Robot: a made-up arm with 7 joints.
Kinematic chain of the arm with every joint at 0, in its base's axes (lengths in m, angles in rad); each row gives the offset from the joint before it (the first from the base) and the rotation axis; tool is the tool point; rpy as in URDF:
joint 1: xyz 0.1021 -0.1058 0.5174 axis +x
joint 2: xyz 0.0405 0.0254 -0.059 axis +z
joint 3: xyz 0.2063 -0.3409 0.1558 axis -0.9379 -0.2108 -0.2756
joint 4: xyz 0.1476 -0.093 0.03 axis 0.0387 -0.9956 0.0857
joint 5: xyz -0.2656 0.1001 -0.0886 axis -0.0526 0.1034 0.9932
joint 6: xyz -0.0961 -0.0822 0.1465 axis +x
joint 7: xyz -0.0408 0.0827 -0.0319 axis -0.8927 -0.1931 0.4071
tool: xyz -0.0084 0.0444 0.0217 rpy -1.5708 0 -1.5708
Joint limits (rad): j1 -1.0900..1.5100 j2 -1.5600..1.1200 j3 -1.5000..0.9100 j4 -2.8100..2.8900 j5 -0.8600..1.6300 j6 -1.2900..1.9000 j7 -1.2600..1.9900
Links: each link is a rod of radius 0.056 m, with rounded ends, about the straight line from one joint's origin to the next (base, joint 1, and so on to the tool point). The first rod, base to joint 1, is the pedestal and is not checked.
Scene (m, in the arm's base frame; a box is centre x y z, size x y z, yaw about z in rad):
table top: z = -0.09
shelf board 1: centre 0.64 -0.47 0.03 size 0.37 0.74 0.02 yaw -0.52
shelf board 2: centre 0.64 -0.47 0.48 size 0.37 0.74 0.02 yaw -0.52
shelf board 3: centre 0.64 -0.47 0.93 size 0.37 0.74 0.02 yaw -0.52
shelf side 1: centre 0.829 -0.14 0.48 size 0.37 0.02 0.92 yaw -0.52
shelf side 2: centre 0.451 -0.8 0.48 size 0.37 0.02 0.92 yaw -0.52
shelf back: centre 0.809 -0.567 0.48 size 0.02 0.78 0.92 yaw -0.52
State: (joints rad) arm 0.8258 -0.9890 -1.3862 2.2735 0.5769 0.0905 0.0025
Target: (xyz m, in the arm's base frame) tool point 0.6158 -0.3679 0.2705
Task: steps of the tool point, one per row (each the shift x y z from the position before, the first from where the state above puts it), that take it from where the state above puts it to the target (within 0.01 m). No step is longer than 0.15 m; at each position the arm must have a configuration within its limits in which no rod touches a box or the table.
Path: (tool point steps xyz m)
1: 0.0962 -0.0529 -0.0337
2: 0.0892 -0.0566 -0.0157

